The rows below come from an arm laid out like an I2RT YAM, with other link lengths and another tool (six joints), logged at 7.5 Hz.
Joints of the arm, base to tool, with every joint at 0 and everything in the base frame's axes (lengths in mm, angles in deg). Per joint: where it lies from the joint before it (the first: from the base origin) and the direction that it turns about. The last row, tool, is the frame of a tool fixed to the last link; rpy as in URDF.
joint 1: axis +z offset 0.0 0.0 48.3
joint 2: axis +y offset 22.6 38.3 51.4
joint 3: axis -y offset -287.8 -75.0 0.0
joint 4: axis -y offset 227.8 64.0 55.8
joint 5: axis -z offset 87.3 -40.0 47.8
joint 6: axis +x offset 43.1 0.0 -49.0
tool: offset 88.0 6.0 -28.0 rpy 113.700 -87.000 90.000
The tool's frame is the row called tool.
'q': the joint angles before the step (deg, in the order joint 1, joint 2, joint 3, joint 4, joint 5, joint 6). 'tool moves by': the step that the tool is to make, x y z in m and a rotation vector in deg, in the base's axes. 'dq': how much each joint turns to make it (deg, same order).
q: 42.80, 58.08, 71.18, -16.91, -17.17, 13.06
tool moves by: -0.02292, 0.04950, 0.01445, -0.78, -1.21, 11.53
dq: 8.70, 6.63, 6.56, -0.22, -2.73, -1.69
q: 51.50, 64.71, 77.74, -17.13, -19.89, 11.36
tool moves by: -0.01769, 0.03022, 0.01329, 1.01, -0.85, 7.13
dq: 4.92, 4.22, 4.35, 1.09, -2.20, -0.24
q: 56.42, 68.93, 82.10, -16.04, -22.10, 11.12
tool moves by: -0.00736, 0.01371, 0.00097, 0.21, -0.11, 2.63
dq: 2.15, 1.76, 0.96, 1.04, -0.48, 0.00
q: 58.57, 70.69, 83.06, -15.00, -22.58, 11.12
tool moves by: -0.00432, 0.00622, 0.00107, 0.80, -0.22, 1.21
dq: 1.10, 0.48, -0.31, 1.68, -0.12, 0.24
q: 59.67, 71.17, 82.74, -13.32, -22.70, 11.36
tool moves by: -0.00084, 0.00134, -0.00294, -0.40, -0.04, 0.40
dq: 0.18, 0.12, -0.30, 0.00, -0.21, -0.26
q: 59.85, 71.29, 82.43, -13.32, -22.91, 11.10
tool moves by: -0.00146, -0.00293, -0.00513, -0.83, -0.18, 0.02
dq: 0.02, -0.68, -0.90, -0.65, 0.02, -0.62
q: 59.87, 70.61, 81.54, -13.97, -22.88, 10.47
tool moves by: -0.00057, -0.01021, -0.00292, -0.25, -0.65, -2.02
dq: -0.04, -2.22, -1.78, -0.57, 2.02, -0.62
